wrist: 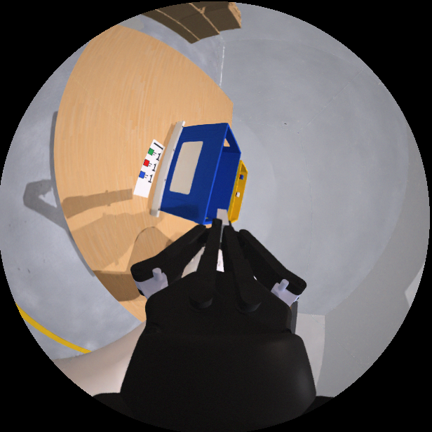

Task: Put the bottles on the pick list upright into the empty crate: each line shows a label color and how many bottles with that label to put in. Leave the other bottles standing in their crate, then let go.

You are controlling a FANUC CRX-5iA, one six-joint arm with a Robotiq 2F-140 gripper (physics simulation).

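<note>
The pick list point(148, 169) is a white card on the table with a green, a red and a blue square, each with what looks like a 1 beside it. A blue crate point(212, 175) with a pale panel on its side stands right of the card. Part of a yellow crate point(242, 192) shows behind it, with small blue and white spots that are too small to identify. No bottle can be made out clearly. My gripper point(220, 216) is shut and empty, its tips in front of the lower corner of the blue crate in the view.
A pale strip point(167, 170) runs along the blue crate's near side. The wooden table point(110, 100) carries the arm's shadow. Brown boxes or planks point(200, 17) show at the top edge. A yellow line point(50, 335) marks the grey floor at the lower left.
</note>
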